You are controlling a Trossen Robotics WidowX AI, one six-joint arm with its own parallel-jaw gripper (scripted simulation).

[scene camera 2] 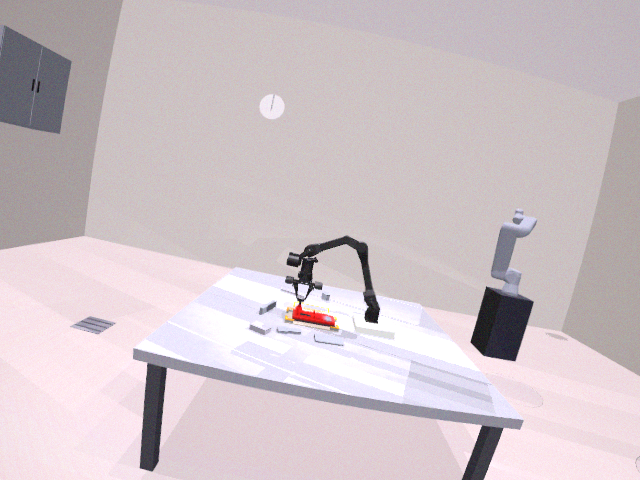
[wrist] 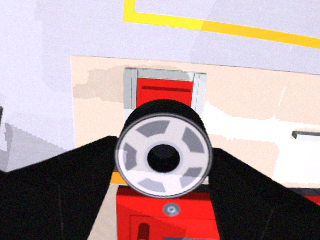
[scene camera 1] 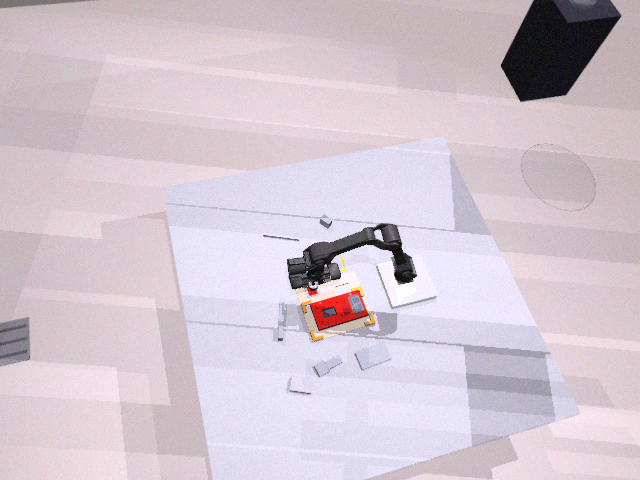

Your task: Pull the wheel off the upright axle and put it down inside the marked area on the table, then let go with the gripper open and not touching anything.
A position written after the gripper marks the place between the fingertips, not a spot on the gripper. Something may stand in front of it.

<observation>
In view: the gripper (wrist: 163, 151) and a red fixture (scene camera 1: 347, 307).
</observation>
